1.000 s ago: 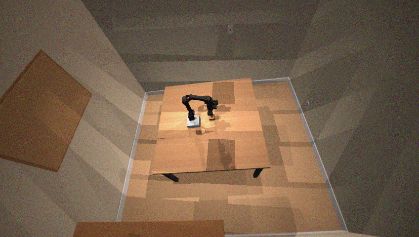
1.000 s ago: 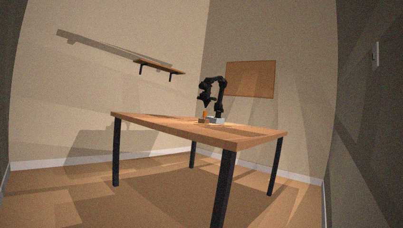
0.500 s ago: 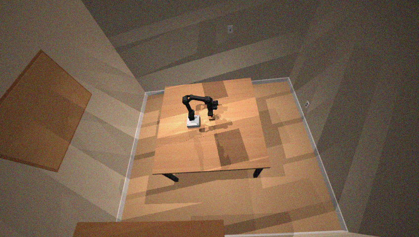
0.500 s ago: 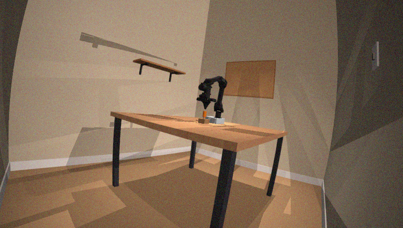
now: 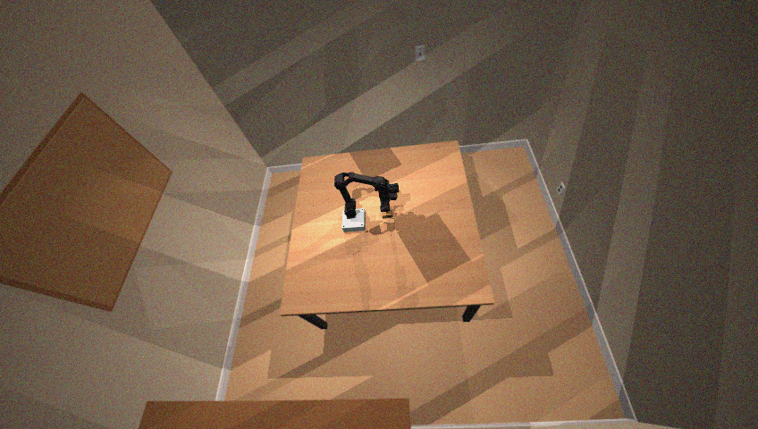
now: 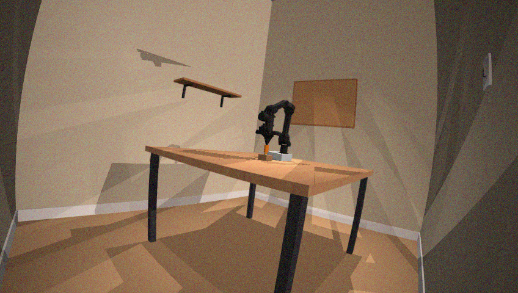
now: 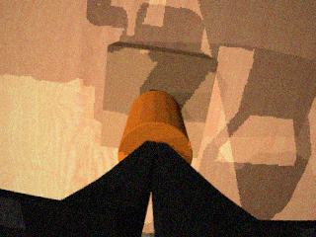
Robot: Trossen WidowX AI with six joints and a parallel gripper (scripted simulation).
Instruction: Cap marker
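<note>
The orange cap lies 3 cm below my gripper tip. Also, from my gripper tip: holder block 9 cm below.
</note>
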